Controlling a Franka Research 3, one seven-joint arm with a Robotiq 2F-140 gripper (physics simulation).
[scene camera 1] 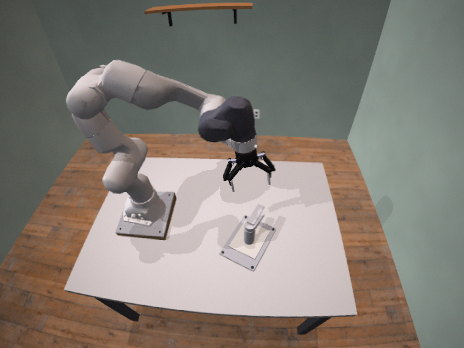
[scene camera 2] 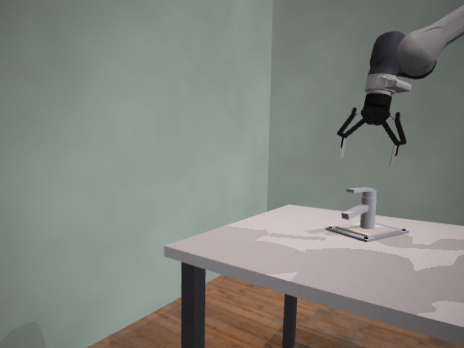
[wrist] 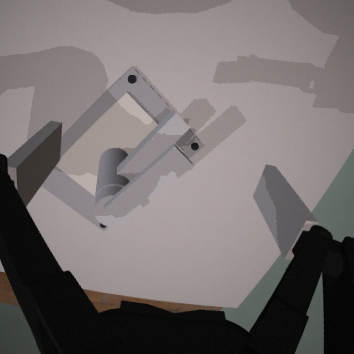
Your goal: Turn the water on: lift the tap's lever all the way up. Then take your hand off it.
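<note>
The grey tap (scene camera 1: 249,236) (scene camera 2: 368,216) (wrist: 111,167) stands upright on a flat plate (scene camera 1: 240,259) (wrist: 150,97). Its lever (scene camera 1: 257,212) (scene camera 2: 358,190) (wrist: 152,175) is a flat bar on top of the body. In the second scene view it lies about level, above the spout (scene camera 2: 354,212) (wrist: 147,142), and points the same way. My gripper (scene camera 1: 251,186) (scene camera 2: 367,161) (wrist: 163,161) is open and empty. It hangs above the tap, pointing down, with its fingers wide apart and clear of the lever.
The plate lies on the white table (scene camera 1: 175,280) (scene camera 2: 240,247). The arm's base (scene camera 1: 167,217) stands at the table's left in the first scene view. A wooden wall shelf (scene camera 1: 200,7) is far behind the table. Green walls stand around it.
</note>
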